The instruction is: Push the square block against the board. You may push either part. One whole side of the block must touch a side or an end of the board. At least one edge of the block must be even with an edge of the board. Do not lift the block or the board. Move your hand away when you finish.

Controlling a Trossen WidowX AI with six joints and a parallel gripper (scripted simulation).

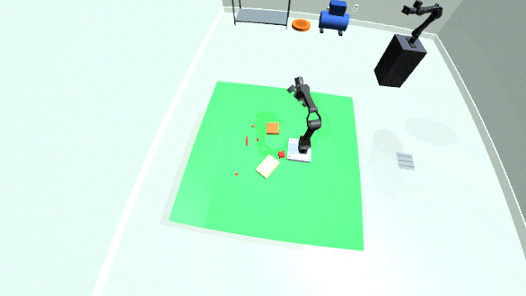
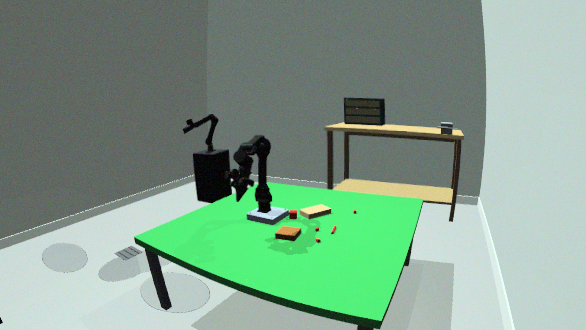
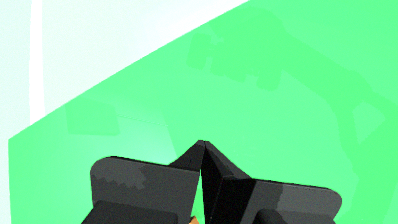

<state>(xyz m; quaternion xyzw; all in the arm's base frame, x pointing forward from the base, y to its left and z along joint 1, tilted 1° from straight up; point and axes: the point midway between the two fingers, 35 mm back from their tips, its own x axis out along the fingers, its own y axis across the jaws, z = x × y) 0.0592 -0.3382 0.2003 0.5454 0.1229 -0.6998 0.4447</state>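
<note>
Right now the square block is 170 mm ahead of my gripper tip, 160 mm to the left of it and 200 mm below it. The rest, counted from my gripper tip: red cube (100 mm ahead, 390 mm to the left, 190 mm below); board (200 mm ahead, 490 mm to the left, 200 mm below).
</note>
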